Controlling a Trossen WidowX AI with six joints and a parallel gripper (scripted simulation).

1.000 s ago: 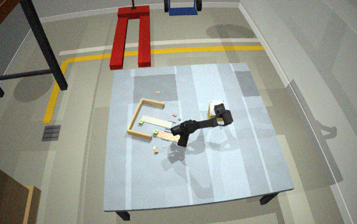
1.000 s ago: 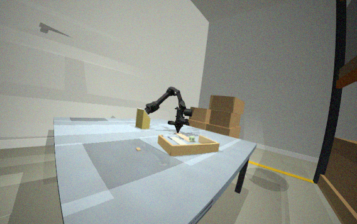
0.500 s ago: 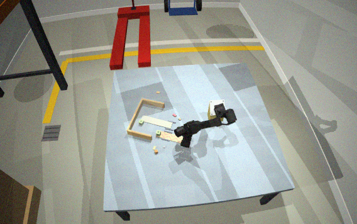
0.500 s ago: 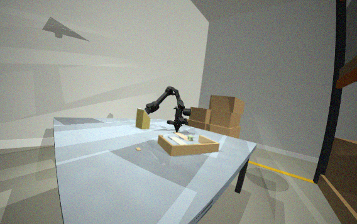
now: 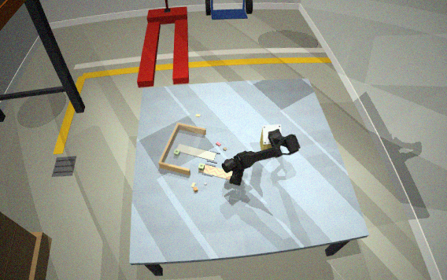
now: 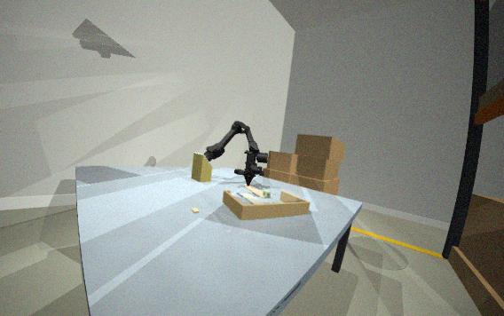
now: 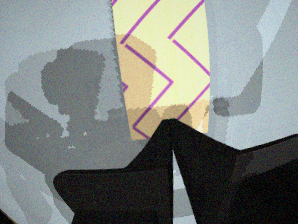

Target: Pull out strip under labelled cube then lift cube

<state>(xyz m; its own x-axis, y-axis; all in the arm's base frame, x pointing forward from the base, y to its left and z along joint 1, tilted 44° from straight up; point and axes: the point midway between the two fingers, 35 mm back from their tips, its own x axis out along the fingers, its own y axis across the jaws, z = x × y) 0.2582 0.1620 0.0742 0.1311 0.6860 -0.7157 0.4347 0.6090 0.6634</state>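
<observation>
The zigzag strip is 100 mm ahead of my gripper tip and 50 mm to the right of it. Round my gripper tip: orange cube: 250 mm ahead, 40 mm to the left; pink block: 70 mm ahead, 260 mm to the right.
</observation>
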